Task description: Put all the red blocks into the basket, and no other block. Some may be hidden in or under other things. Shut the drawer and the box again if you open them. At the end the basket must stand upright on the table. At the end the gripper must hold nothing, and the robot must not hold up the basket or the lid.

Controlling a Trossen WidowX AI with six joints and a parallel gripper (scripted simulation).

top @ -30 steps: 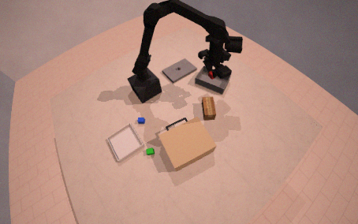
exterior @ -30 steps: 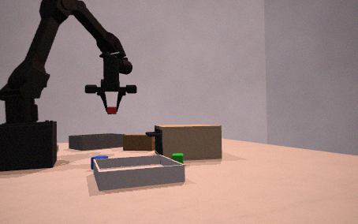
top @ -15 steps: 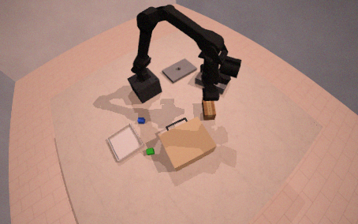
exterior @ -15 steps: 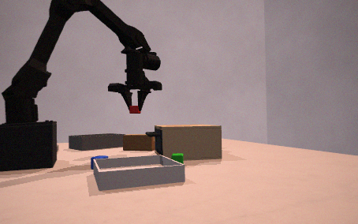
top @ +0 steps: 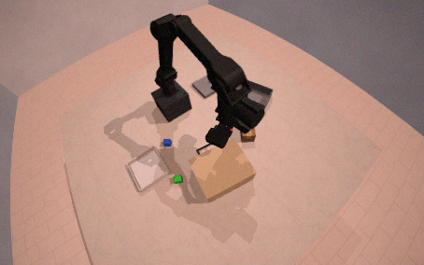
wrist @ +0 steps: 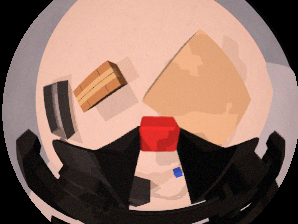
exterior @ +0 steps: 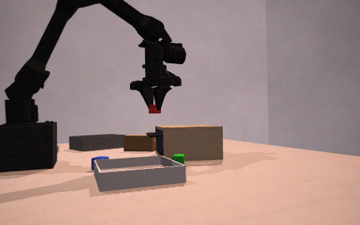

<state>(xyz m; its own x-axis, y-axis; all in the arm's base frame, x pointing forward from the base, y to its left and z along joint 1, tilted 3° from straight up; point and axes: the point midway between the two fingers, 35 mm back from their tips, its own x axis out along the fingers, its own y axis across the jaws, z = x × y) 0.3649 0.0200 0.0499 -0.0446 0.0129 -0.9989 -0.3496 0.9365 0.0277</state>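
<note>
My hand is 340 mm past the grey flat piece, 220 mm to the right of it and 150 mm above it. From my hand the other things lie so: small brown box (140 mm below, 130 mm to the left, 10 mm behind); then tan drawer cabinet (130 mm below, 90 mm to the right, 70 mm ahead); then drawer (130 mm below, 80 mm to the right, 40 mm ahead).
</note>
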